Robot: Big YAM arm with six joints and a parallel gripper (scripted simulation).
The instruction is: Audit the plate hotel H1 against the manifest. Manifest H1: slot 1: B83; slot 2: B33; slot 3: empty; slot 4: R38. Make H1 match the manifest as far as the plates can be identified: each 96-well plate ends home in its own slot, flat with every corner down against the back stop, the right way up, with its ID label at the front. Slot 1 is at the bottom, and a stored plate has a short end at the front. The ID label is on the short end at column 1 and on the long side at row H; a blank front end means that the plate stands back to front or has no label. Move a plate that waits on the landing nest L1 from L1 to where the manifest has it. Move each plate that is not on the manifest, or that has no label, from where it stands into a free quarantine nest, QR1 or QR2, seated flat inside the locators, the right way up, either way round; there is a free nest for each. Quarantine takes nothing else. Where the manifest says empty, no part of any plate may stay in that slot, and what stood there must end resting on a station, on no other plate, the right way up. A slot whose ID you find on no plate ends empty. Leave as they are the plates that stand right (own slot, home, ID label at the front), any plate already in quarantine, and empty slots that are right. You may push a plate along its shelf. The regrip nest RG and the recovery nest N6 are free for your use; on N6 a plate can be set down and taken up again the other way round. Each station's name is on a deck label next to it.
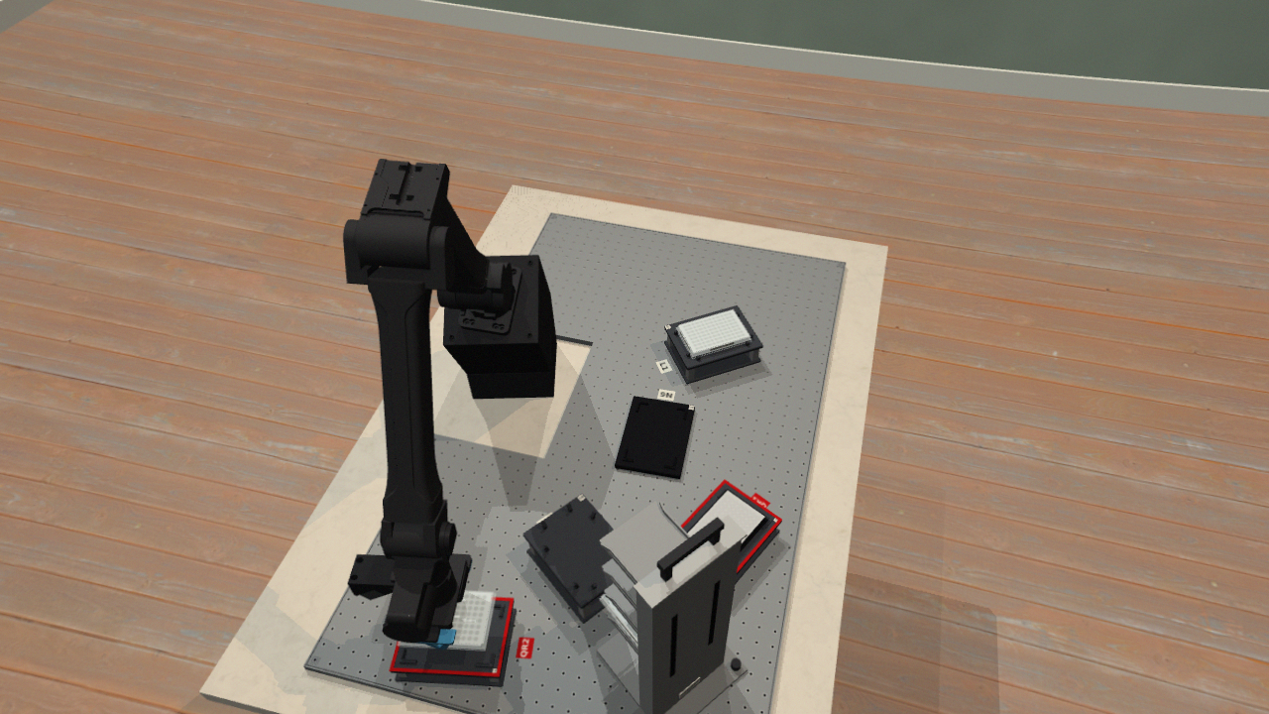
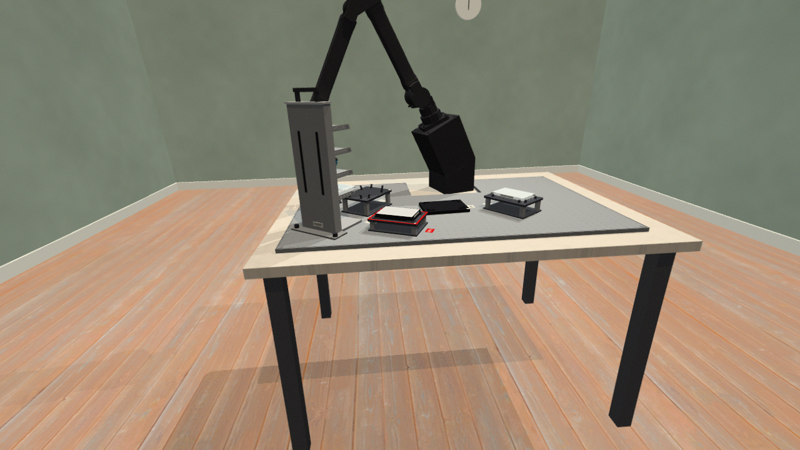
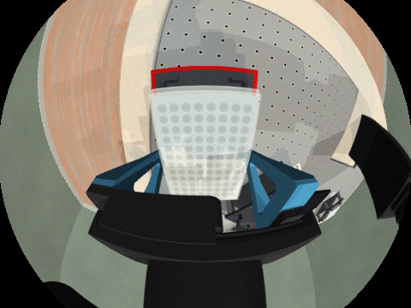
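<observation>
My gripper is now 60 mm above the red-edged quarantine nest QR2. Round my hand: plate hotel H1 (350 mm ahead, 100 mm above, 10 mm to the right); H1 deck label (320 mm ahead, 150 mm to the left, 100 mm below); regrip nest RG (170 mm ahead, 160 mm to the left, 40 mm below).
</observation>
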